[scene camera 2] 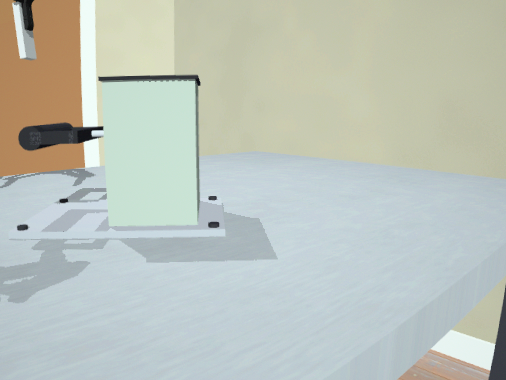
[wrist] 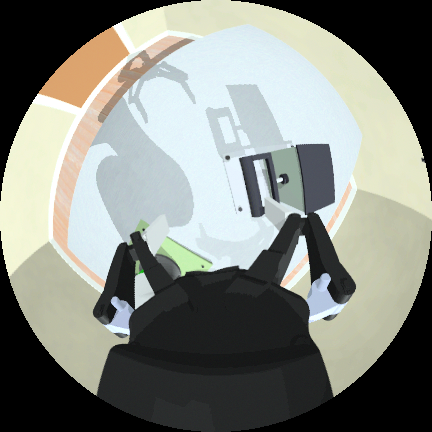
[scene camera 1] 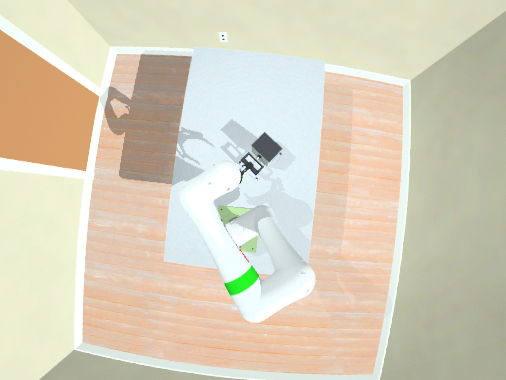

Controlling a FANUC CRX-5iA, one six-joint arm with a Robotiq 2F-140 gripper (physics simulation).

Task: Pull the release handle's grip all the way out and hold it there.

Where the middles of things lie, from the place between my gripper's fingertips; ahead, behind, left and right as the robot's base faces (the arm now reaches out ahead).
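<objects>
Measured from the base plate (wrist: 231, 163), my gripper is 19 cm above it. The gripper is also 17 cm short of the plate and 8 cm to the left of it.
</objects>
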